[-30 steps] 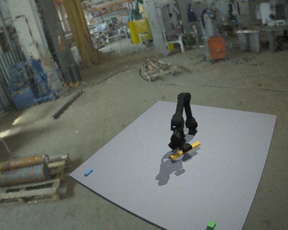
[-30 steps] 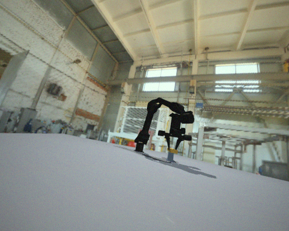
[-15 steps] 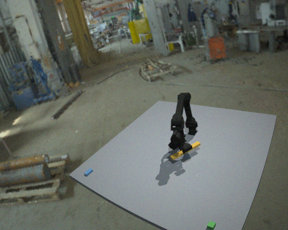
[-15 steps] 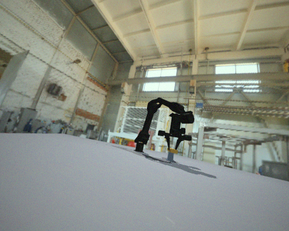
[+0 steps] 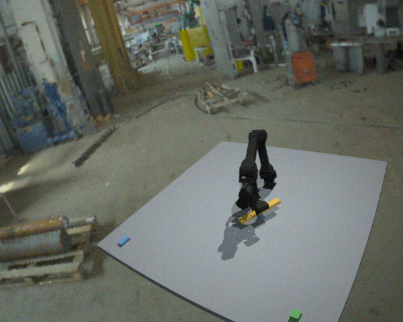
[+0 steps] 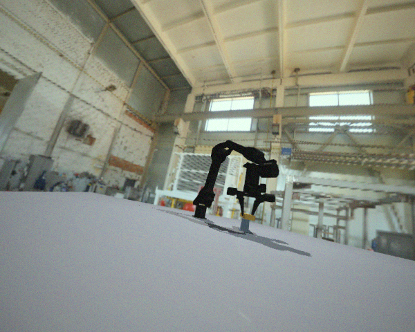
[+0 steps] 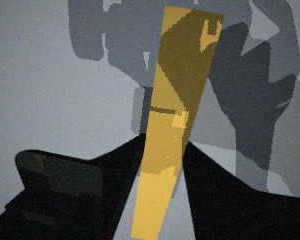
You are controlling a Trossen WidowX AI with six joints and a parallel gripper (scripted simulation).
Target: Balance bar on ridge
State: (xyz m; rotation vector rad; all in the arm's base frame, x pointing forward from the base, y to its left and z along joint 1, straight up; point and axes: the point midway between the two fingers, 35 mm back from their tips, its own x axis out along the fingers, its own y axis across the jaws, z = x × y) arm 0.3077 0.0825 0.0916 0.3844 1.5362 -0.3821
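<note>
The bar lies 20 mm behind my gripper tip and 10 mm to the left of it. From my gripper tip the other things lie so: green cube 430 mm ahead, 420 mm to the left, 40 mm below; small blue block 430 mm ahead, 580 mm to the right, 50 mm below; blue-grey ridge 20 mm behind, 10 mm to the left, 30 mm below.
</note>
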